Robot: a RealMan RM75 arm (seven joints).
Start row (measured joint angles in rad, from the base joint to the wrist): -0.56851 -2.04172 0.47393 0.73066 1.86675 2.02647 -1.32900
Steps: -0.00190 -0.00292 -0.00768 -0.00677 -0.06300 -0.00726 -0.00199; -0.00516 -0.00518 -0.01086 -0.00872 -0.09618 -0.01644 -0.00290; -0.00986 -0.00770 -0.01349 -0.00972 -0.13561 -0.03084 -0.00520; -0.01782 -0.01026 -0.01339 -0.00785 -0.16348 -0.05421 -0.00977; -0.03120 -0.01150 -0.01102 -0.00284 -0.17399 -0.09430 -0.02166; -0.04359 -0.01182 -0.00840 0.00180 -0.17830 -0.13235 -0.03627; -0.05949 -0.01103 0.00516 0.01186 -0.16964 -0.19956 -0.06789; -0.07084 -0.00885 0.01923 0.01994 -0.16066 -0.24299 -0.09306; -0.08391 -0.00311 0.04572 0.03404 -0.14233 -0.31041 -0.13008; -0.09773 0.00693 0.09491 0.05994 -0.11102 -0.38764 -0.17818; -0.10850 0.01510 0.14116 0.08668 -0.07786 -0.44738 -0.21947
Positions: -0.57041 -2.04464 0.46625 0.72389 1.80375 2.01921 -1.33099; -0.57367 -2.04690 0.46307 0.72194 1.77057 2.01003 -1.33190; -0.57837 -2.04942 0.46044 0.72094 1.73114 1.99563 -1.33420; -0.58633 -2.05198 0.46054 0.72281 1.70327 1.97226 -1.33877; -0.59971 -2.05322 0.46291 0.72782 1.69276 1.93217 -1.35066; -0.61210 -2.05354 0.46553 0.73246 1.68845 1.89412 -1.36527; -0.62800 -2.05275 0.47909 0.74252 1.69711 1.82691 -1.39689; -0.63935 -2.05057 0.49316 0.75060 1.70609 1.78348 -1.42206; -0.65242 -2.04483 0.51965 0.76470 1.72442 1.71606 -1.45908; -0.66624 -2.03479 0.56884 0.79060 1.75573 1.63883 -1.50718; -0.67701 -2.02662 0.61509 0.81734 1.78889 1.57909 -1.54847
